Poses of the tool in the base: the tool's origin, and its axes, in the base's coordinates. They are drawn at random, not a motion.
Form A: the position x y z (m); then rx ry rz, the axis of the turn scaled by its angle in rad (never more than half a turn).
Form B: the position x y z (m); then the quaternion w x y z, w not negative. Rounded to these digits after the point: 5 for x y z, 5 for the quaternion.
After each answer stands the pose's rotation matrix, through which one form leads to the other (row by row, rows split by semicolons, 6 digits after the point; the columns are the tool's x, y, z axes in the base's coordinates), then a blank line. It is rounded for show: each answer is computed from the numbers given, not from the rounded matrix.
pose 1, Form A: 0.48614 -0.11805 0.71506 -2.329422 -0.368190 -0.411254
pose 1, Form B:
0.48614 -0.11805 0.71506 0.36518 -0.90585 -0.14318 -0.15993
0.907847 0.376202 0.185163; 0.142593 -0.692279 0.707401; 0.394311 -0.615809 -0.682128

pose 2, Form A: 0.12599 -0.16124 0.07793 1.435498 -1.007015 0.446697
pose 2, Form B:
0.12599 -0.16124 0.07793 0.61788 0.62376 -0.43757 0.19410
0.541711 -0.785742 -0.298594; -0.306015 0.146501 -0.940687; 0.782882 0.600955 -0.161088

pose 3, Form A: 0.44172 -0.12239 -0.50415 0.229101 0.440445 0.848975
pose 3, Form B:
0.44172 -0.12239 -0.50415 0.88151 0.10999 0.21145 0.40759
0.578322 -0.672068 0.462459; 0.765099 0.643553 -0.021543; -0.283138 0.366285 0.886379

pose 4, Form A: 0.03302 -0.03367 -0.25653 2.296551 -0.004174 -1.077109
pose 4, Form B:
0.03302 -0.03367 -0.25653 0.29791 0.86426 -0.00157 -0.40535
0.671382 0.238795 -0.701586; -0.244225 -0.822500 -0.513661; -0.699714 0.516208 -0.493892

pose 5, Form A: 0.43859 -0.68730 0.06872 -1.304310 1.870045 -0.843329
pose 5, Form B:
0.43859 -0.68730 0.06872 0.34789 -0.50303 0.72121 -0.32524
-0.251865 -0.499281 0.829025; -0.951882 0.282358 -0.119139; -0.174598 -0.819141 -0.546373

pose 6, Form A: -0.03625 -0.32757 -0.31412 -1.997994 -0.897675 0.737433
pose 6, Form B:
-0.03625 -0.32757 -0.31412 0.40337 -0.79104 -0.35540 0.29196
0.576895 0.326735 -0.748623; 0.797811 -0.421957 0.430638; -0.175183 -0.845693 -0.504098

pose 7, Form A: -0.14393 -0.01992 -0.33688 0.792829 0.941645 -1.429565
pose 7, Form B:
-0.14393 -0.01992 -0.33688 0.58716 0.34019 0.40405 -0.61340
-0.079037 0.995234 0.057125; -0.445422 0.016009 -0.895177; -0.891825 -0.096197 0.442034

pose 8, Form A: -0.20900 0.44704 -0.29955 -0.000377 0.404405 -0.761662
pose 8, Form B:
-0.20900 0.44704 -0.29955 0.90847 -0.00018 0.19599 -0.36914
0.650644 0.670635 0.356247; -0.670778 0.727472 -0.144367; -0.355977 -0.145031 0.923172

